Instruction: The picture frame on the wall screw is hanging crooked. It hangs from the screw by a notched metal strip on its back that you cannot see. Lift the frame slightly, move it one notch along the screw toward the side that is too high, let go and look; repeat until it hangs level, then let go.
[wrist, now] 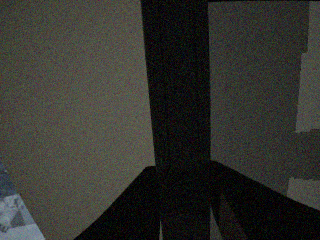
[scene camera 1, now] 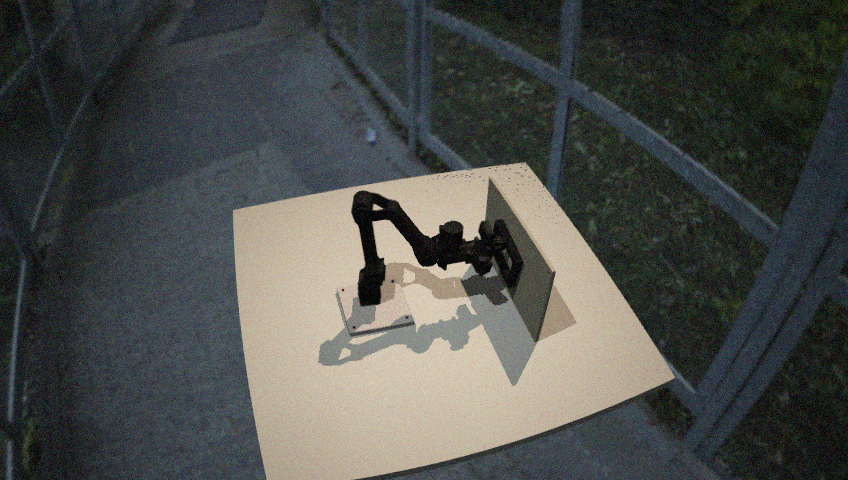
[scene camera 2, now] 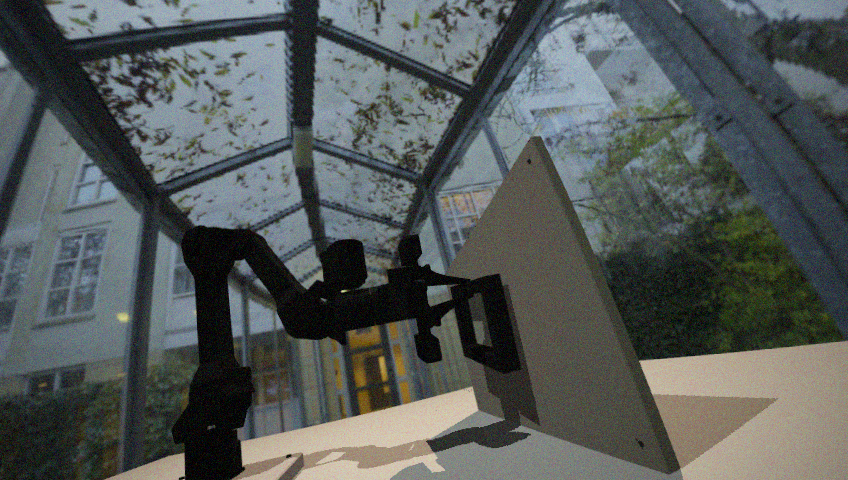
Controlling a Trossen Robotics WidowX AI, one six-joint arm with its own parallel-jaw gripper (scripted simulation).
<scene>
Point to a grey wall panel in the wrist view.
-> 83,133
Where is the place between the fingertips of the gripper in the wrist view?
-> At 181,173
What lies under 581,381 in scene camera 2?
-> A grey wall panel.
</scene>
